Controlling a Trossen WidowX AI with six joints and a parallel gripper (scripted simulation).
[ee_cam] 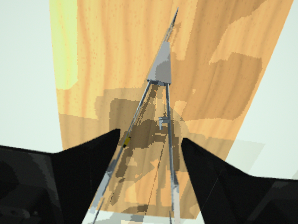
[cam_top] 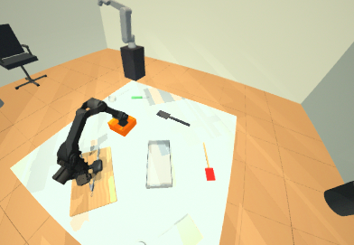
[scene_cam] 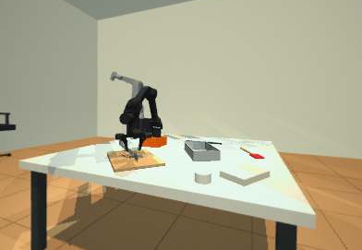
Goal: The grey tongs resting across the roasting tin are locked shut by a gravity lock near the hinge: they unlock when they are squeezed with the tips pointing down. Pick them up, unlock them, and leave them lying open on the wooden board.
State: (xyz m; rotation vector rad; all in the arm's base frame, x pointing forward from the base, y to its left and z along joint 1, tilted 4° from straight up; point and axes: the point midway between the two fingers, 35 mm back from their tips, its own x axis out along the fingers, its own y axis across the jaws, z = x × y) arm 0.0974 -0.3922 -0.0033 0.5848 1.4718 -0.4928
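My gripper tip is now 10 mm short of the yellow lock piece and 30 mm to the right of it. From my gripper tip the other things lie so: grey roasting tin: 290 mm ahead, 280 mm to the left, 20 mm below; then beige block: 580 mm ahead, 30 mm below; then wooden board: 10 mm behind, 10 mm to the left, 40 mm below.
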